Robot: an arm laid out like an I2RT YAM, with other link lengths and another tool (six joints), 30 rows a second.
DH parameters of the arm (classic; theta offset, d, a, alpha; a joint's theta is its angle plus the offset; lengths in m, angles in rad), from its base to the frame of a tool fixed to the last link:
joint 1: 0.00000 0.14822 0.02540 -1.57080
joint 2: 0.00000 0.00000 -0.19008 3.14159
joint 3: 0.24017 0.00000 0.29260 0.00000
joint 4: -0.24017 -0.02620 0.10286 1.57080
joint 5: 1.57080 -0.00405 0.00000 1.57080
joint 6: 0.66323 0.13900 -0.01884 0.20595
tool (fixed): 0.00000 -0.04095 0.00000 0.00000
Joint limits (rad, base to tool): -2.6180..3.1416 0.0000..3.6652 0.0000..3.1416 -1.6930..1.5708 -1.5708..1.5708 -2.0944..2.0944
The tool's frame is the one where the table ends.
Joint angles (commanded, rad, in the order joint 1, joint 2, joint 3, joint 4, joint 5, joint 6), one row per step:
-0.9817, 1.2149, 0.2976, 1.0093, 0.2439, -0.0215
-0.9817, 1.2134, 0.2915, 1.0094, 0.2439, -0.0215
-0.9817, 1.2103, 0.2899, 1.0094, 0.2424, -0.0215
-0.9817, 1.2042, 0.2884, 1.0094, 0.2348, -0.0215
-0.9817, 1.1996, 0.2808, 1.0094, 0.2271, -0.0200
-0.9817, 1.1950, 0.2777, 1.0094, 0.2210, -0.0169
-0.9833, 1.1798, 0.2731, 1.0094, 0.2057, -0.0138
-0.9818, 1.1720, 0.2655, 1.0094, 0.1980, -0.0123
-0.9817, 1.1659, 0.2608, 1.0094, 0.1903, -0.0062
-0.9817, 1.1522, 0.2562, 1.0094, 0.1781, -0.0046
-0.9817, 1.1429, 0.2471, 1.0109, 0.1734, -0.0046
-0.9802, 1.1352, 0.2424, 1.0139, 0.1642, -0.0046
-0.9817, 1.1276, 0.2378, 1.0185, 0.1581, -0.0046
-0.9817, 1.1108, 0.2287, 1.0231, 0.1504, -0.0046
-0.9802, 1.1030, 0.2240, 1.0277, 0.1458, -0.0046
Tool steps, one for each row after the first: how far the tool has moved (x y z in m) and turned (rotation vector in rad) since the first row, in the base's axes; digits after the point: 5 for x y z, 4 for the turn. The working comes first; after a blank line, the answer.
Tool pose at each row, in the base's axes (x y z in m, rotation vector in rad; the steps are taken from these numbers as rounded here):
0.23442, -0.31153, 0.17035, 0.3729, 1.5494, -1.8480
0.23387, -0.31070, 0.16830, 0.3725, 1.5547, -1.8465
0.23383, -0.31036, 0.16874, 0.3712, 1.5528, -1.8460
0.23428, -0.30966, 0.17030, 0.3647, 1.5468, -1.8423
0.23422, -0.30818, 0.16873, 0.3586, 1.5493, -1.8348
0.23440, -0.30737, 0.16912, 0.3559, 1.5461, -1.8289
0.23460, -0.30603, 0.17267, 0.3469, 1.5316, -1.8209
0.23496, -0.30413, 0.17222, 0.3399, 1.5302, -1.8134
0.23512, -0.30296, 0.17249, 0.3383, 1.5262, -1.8040
0.23555, -0.30140, 0.17541, 0.3291, 1.5141, -1.7976
0.23503, -0.29977, 0.17508, 0.3249, 1.5118, -1.7949
0.23568, -0.29805, 0.17636, 0.3156, 1.5039, -1.7896
0.23516, -0.29718, 0.17797, 0.3117, 1.4946, -1.7892
0.23469, -0.29509, 0.18084, 0.3053, 1.4797, -1.7883
0.23491, -0.29357, 0.18244, 0.3003, 1.4702, -1.7867

-0.00055, 0.00083, -0.00205, 0.0037, 0.0025, 0.0000
-0.00059, 0.00117, -0.00161, 0.0024, 0.0018, 0.0015
-0.00014, 0.00187, -0.00005, -0.0018, -0.0002, 0.0090
-0.00020, 0.00335, -0.00162, 0.0009, 0.0007, 0.0169
-0.00002, 0.00416, -0.00123, 0.0003, -0.0026, 0.0232
0.00018, 0.00550, 0.00232, -0.0082, -0.0100, 0.0371
0.00054, 0.00740, 0.00187, -0.0082, -0.0109, 0.0464
0.00070, 0.00857, 0.00214, -0.0076, -0.0167, 0.0547
0.00113, 0.01013, 0.00506, -0.0154, -0.0219, 0.0671
0.00061, 0.01176, 0.00473, -0.0170, -0.0224, 0.0718
0.00126, 0.01348, 0.00601, -0.0226, -0.0247, 0.0825
0.00074, 0.01435, 0.00762, -0.0294, -0.0281, 0.0871
0.00027, 0.01644, 0.01049, -0.0403, -0.0337, 0.0948
0.00049, 0.01796, 0.01209, -0.0472, -0.0372, 0.1009

